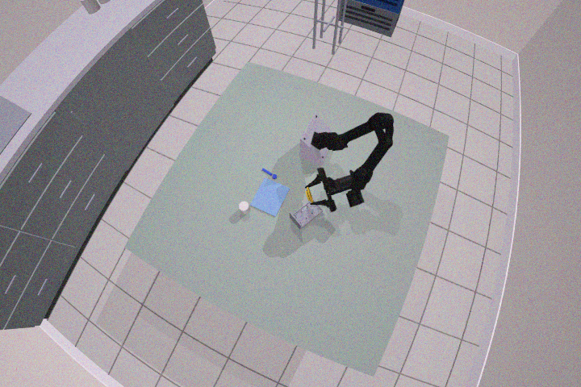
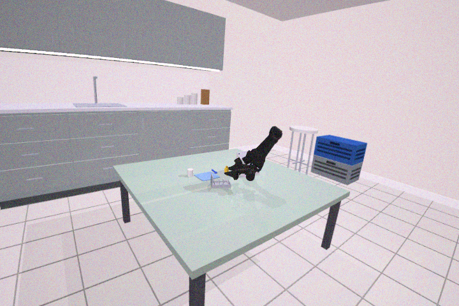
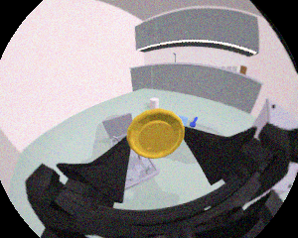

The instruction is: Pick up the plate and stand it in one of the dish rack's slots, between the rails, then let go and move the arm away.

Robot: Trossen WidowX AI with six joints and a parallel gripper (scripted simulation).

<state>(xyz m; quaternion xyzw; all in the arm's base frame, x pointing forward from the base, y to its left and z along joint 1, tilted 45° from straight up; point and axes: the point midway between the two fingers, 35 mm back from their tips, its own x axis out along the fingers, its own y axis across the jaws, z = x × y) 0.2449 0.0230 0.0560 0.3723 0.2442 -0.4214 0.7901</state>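
My gripper tip is 5 cm short of the grey dish rack, 1 cm to the right of it and 7 cm above it. Also, from my gripper tip: blue spoon: 9 cm behind, 20 cm to the right, 9 cm below; blue mat: 2 cm ahead, 17 cm to the right, 9 cm below; yellow plate: 1 cm to the left.
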